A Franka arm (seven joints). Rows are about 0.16 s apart.
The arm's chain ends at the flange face. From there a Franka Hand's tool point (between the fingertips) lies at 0.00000 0.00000 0.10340 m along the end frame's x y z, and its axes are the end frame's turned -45 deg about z.
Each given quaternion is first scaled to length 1.
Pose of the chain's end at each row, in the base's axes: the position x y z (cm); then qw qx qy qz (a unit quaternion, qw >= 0):
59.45 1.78 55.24 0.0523 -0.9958 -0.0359 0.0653
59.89 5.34 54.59 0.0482 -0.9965 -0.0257 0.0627
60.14 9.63 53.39 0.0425 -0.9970 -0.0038 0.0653
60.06 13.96 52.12 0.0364 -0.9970 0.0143 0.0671
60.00 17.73 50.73 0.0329 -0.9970 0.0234 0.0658
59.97 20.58 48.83 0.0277 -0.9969 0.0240 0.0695
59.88 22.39 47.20 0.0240 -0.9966 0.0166 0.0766
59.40 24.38 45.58 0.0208 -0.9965 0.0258 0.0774
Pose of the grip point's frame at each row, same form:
58.07 2.81 45.04 0.0733 -0.9063 -0.4143 0.0403
58.57 6.30 44.38 0.0685 -0.9108 -0.4051 0.0395
58.79 10.50 43.18 0.0643 -0.9196 -0.3850 0.0441
58.69 14.73 41.90 0.0593 -0.9266 -0.3683 0.0481
58.66 18.44 40.50 0.0556 -0.9301 -0.3599 0.0482
58.55 21.19 38.61 0.0522 -0.9302 -0.3593 0.0536
58.31 22.91 36.99 0.0515 -0.9271 -0.3661 0.0616
57.82 24.85 35.37 0.0488 -0.9305 -0.3575 0.0635

